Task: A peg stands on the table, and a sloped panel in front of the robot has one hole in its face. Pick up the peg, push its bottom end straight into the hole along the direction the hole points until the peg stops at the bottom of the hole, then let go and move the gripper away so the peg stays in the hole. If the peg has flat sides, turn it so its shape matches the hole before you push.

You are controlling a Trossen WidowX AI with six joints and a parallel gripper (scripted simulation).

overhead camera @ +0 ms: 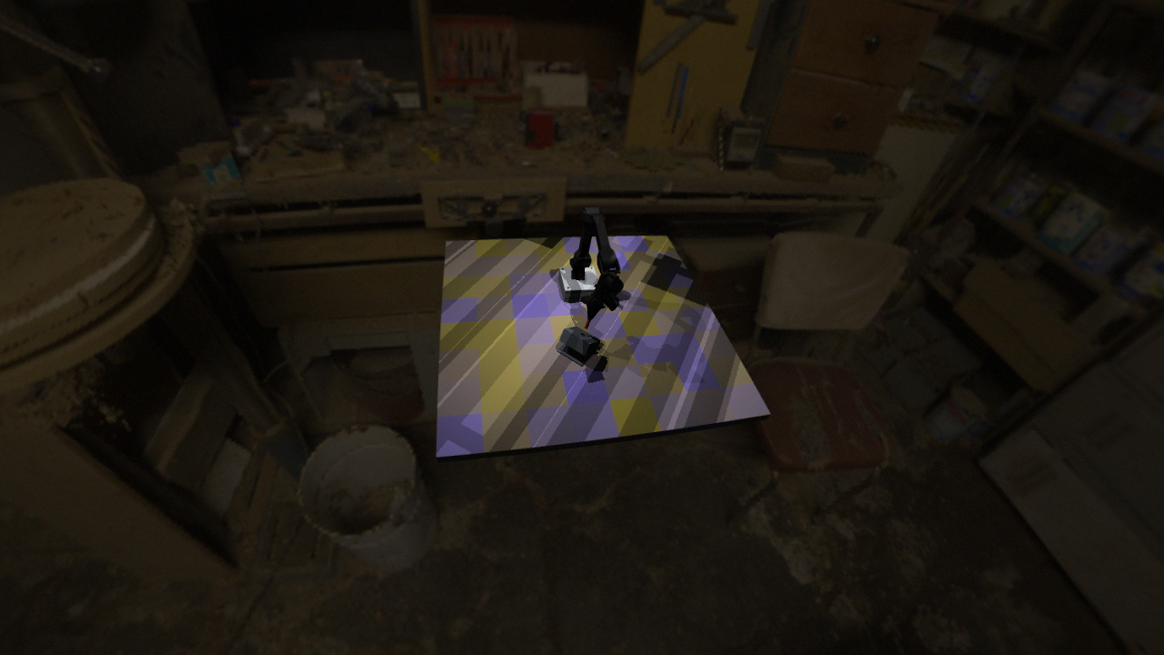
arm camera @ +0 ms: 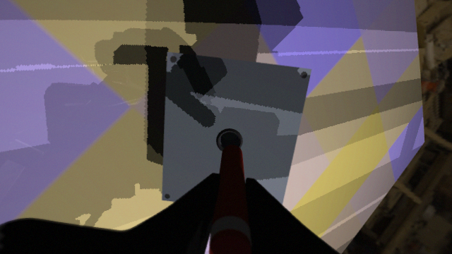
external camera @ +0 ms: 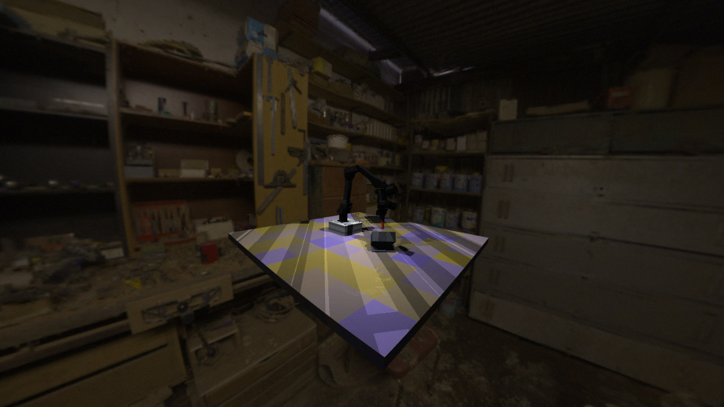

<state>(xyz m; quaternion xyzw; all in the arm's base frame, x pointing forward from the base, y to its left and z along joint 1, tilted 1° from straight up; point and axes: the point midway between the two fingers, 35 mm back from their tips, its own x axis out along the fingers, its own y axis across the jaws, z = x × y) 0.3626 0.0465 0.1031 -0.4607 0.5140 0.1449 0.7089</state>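
Right now my gripper tip is 90 mm above the sloped panel block, 40 mm short of it and 30 mm to the left of it. Round my gripper tip: dark red round peg (10 mm behind, 10 mm above).
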